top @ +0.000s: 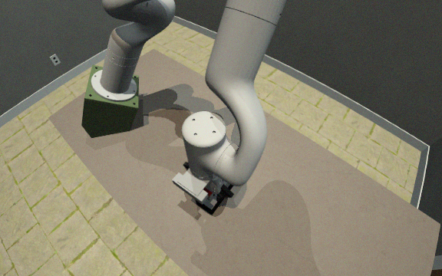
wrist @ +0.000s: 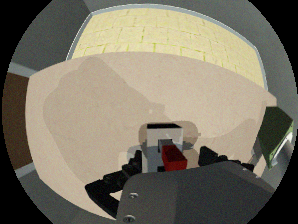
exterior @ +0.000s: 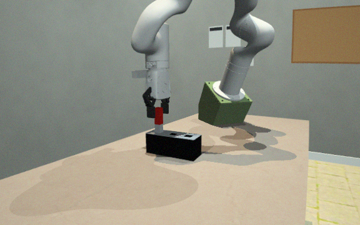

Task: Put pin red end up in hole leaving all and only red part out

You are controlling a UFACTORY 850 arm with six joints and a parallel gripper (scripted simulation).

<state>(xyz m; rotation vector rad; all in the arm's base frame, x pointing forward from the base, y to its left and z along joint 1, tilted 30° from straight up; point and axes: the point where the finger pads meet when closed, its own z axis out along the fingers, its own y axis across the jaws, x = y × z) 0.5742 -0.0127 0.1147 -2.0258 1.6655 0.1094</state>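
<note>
My gripper is now 1 cm above the pin. The rest, counted from my hand: black block 11 cm below, 6 cm to the left, 1 cm behind.
</note>
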